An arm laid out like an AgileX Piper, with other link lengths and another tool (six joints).
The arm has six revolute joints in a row. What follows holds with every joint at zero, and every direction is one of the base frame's. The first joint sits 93.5 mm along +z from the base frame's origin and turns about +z. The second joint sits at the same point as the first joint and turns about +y. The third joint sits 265.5 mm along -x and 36.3 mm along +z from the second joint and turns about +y. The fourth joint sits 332.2 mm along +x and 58.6 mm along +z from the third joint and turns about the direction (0.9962, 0, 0.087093). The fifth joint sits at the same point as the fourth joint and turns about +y. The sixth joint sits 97 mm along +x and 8.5 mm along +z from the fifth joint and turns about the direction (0.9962, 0, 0.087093). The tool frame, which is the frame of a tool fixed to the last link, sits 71.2 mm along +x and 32 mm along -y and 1.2 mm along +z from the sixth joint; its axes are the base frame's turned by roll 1.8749, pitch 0.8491 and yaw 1.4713 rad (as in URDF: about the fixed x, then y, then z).
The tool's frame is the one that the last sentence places.
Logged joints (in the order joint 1, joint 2, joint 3, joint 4, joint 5, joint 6), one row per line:
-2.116, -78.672, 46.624, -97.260, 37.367, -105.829
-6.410, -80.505, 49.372, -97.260, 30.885, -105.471
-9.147, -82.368, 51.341, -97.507, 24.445, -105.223
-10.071, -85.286, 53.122, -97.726, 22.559, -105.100
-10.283, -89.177, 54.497, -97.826, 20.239, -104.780
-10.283, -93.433, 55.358, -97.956, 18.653, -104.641
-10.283, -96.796, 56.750, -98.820, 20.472, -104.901
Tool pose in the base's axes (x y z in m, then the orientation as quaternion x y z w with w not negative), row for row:
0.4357, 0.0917, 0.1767, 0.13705, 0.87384, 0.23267, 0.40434
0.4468, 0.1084, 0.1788, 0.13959, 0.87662, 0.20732, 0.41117
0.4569, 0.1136, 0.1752, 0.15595, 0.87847, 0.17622, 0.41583
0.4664, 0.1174, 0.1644, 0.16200, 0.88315, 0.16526, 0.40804
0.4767, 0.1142, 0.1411, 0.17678, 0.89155, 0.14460, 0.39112
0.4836, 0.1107, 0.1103, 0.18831, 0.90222, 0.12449, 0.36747
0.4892, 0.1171, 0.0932, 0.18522, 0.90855, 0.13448, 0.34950
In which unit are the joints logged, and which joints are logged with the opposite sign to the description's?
The joints are logged in degrees. Opposite sign: joint 1, joint 2, joint 3, joint 4.
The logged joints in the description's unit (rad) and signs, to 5 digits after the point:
0.03693, 1.37309, -0.81374, 1.69751, 0.65218, -1.84706
0.11188, 1.40508, -0.86170, 1.69751, 0.53904, -1.84082
0.15965, 1.43759, -0.89607, 1.70182, 0.42665, -1.83649
0.17577, 1.48852, -0.92715, 1.70564, 0.39373, -1.83434
0.17947, 1.55643, -0.95115, 1.70739, 0.35324, -1.82876
0.17947, 1.63071, -0.96618, 1.70965, 0.32556, -1.82633
0.17947, 1.68941, -0.99047, 1.72473, 0.35730, -1.83087

